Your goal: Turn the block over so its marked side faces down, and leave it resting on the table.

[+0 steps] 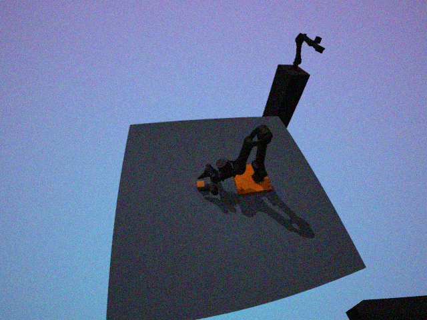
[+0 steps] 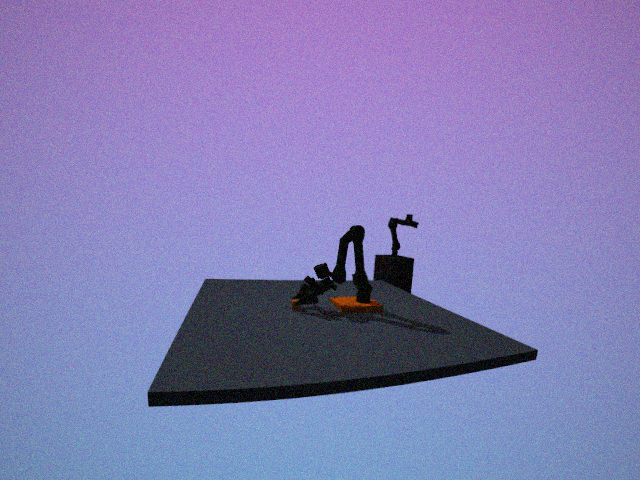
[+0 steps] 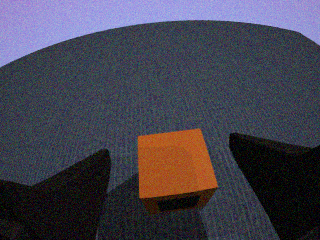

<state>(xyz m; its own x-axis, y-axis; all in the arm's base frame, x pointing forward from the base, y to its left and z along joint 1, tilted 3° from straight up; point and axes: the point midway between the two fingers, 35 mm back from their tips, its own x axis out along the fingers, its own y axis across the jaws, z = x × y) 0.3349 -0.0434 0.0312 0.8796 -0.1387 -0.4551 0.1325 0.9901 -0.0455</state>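
Right now the orange block is 20 mm below my gripper tip and 20 mm behind it.
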